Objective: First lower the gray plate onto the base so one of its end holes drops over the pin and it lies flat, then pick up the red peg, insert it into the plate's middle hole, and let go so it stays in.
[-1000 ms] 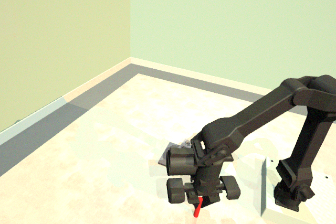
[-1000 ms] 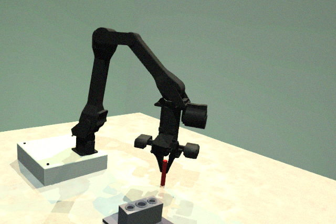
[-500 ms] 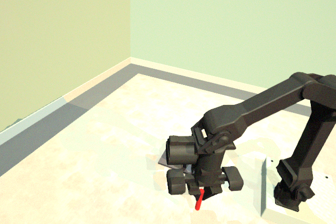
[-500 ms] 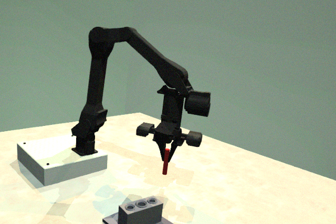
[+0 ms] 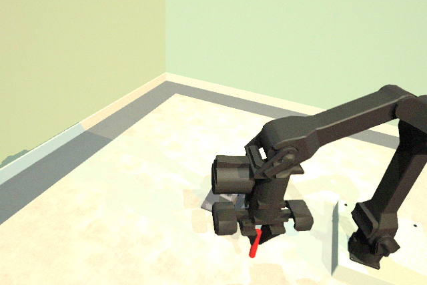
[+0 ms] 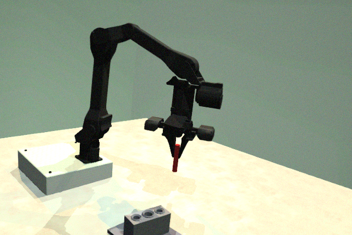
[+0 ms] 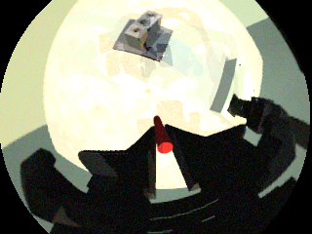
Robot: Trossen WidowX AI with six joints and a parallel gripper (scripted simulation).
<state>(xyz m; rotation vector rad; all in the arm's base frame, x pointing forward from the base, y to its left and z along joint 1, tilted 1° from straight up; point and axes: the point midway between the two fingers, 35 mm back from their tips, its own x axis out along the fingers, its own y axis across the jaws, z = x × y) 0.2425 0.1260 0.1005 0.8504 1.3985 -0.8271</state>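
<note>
My gripper tip is 190 mm to the left of the gray plate, 100 mm short of it and 70 mm above it. Also, from my gripper tip: red peg: right at my gripper tip; dark base: 180 mm to the right, 110 mm below, 110 mm ahead.
</note>
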